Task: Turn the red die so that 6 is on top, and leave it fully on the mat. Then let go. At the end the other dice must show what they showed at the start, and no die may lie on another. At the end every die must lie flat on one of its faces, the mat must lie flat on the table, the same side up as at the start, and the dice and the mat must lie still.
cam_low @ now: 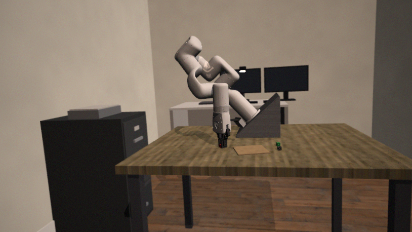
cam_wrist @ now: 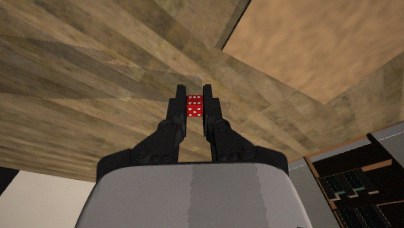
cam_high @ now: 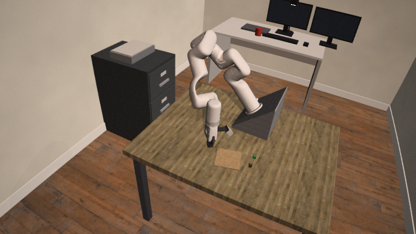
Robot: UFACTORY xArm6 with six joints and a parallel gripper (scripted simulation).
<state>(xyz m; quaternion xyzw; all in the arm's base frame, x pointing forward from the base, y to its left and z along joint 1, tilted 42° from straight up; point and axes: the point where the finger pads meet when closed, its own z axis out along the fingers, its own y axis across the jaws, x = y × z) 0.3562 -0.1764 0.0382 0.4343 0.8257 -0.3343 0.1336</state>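
Right now my hand is 130 mm to the right of the tan mat, 50 mm short of it and 20 mm above it. The rest, counted from my hand: red die: 10 mm to the right, 10 mm below; black die: 260 mm to the left, 50 mm ahead, 20 mm below; green die: 260 mm to the left, 30 mm behind, 20 mm below.
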